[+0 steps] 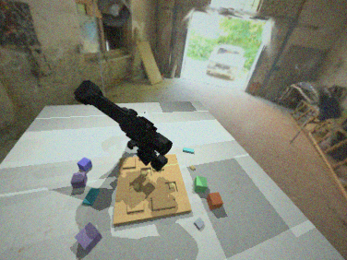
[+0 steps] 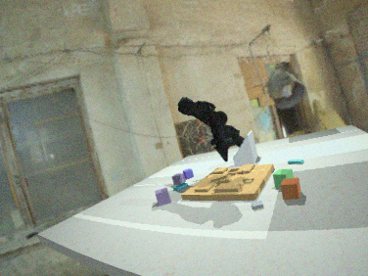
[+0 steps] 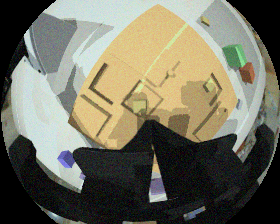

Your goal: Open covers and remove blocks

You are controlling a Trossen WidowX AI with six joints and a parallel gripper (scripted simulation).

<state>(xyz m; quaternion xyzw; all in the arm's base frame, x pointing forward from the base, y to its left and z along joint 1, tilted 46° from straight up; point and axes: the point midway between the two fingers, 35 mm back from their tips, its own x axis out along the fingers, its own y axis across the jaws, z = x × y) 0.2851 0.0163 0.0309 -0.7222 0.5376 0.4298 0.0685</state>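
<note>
Right now the tan puzzle board is 6 cm below my gripper tip and 4 cm ahead of it. From my gripper tip the other things lie so: teal block (23 cm to the right, 8 cm below, 5 cm ahead); then green block (23 cm to the left, 12 cm ahead, 6 cm below); then blue-violet block (27 cm to the right, 11 cm behind, 6 cm below).
</note>
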